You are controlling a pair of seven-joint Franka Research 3 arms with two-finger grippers.
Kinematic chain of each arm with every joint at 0, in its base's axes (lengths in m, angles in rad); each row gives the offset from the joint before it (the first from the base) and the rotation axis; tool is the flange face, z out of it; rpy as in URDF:
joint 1: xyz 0 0 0.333 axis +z
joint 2: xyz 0 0 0 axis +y
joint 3: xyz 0 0 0.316 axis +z
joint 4: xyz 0.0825 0 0 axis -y
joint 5: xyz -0.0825 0 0.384 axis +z
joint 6: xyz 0 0 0 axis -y
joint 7: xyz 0.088 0 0 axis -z
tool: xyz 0 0 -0.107 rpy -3.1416 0 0
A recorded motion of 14 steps. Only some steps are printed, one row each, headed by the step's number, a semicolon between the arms.
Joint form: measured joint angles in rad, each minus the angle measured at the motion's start. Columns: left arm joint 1, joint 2, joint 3, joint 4, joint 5, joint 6, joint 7; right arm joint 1, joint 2, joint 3, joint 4, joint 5, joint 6, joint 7.
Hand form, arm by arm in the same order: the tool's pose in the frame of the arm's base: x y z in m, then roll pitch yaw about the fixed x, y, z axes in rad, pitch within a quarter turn. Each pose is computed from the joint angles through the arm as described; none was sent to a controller.
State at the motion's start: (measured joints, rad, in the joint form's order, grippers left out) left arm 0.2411 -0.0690 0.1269 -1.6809 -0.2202 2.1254 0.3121; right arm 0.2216 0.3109 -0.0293 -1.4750 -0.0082 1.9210 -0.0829
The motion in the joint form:
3: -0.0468 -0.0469 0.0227 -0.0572 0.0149 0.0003 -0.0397; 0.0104 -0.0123 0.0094 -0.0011 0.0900 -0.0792 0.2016
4: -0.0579 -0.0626 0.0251 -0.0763 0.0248 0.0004 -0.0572; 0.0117 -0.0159 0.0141 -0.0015 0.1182 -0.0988 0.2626
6: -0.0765 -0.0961 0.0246 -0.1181 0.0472 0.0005 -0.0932; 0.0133 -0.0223 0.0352 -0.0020 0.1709 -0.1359 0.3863
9: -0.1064 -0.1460 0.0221 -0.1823 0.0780 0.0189 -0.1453; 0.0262 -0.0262 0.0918 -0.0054 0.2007 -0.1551 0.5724
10: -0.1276 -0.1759 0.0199 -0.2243 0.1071 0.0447 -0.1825; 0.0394 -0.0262 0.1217 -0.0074 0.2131 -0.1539 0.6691
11: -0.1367 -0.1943 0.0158 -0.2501 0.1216 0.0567 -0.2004; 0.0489 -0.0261 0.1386 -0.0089 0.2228 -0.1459 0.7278
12: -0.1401 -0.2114 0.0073 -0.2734 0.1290 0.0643 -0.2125; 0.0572 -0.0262 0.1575 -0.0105 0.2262 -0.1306 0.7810
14: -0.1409 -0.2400 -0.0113 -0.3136 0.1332 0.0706 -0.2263; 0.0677 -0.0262 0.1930 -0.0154 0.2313 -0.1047 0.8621
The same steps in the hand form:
3: 0.5307 0.1859 0.6681 3.0411 -0.5357 0.1662; 0.6431 0.1468 0.5132 -3.0599 -0.0571 0.0729
4: 0.5272 0.1808 0.6669 3.0384 -0.5292 0.1729; 0.6392 0.1521 0.5137 -3.0310 -0.0301 0.0128
6: 0.5197 0.1694 0.6634 3.0363 -0.5145 0.1837; 0.6300 0.1685 0.5149 -2.9826 0.0321 -0.0934
9: 0.5096 0.1512 0.6589 3.0350 -0.5098 0.1965; 0.6143 0.2096 0.5152 -2.9602 0.0990 -0.2100
10: 0.5043 0.1393 0.6558 3.0444 -0.5175 0.2010; 0.6050 0.2346 0.5151 -2.9538 0.1280 -0.2645
11: 0.5006 0.1322 0.6535 3.0494 -0.5197 0.2003; 0.5995 0.2502 0.5155 -2.9464 0.1423 -0.2986
12: 0.4970 0.1251 0.6512 3.0512 -0.5198 0.1977; 0.5943 0.2655 0.5167 -2.9387 0.1473 -0.3270
14: 0.4904 0.1128 0.6458 3.0503 -0.5135 0.1903; 0.5845 0.2907 0.5177 -2.9258 0.1583 -0.3662

